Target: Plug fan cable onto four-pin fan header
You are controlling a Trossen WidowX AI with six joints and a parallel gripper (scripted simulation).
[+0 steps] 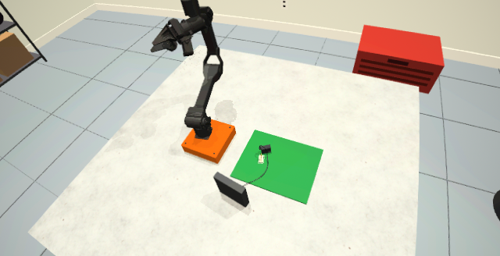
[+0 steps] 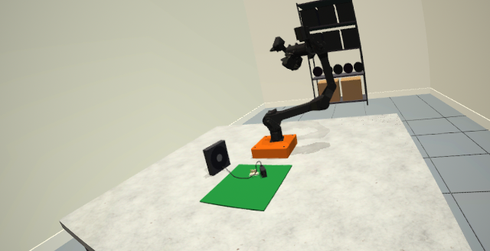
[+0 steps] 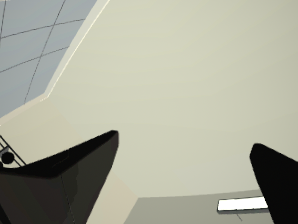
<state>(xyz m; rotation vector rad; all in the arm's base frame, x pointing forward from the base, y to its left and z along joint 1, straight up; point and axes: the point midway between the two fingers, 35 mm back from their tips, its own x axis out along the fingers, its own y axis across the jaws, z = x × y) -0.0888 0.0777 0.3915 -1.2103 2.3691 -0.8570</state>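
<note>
Right now my gripper tip is 420 mm above the black plug, 380 mm short of it and 70 mm to the left of it. From my gripper tip the other things lie so: green board 450 mm below, 440 mm ahead, 120 mm to the right; black fan 380 mm below, 300 mm ahead, 270 mm to the right; pale fan header 440 mm below, 370 mm ahead, 110 mm to the right.
</note>
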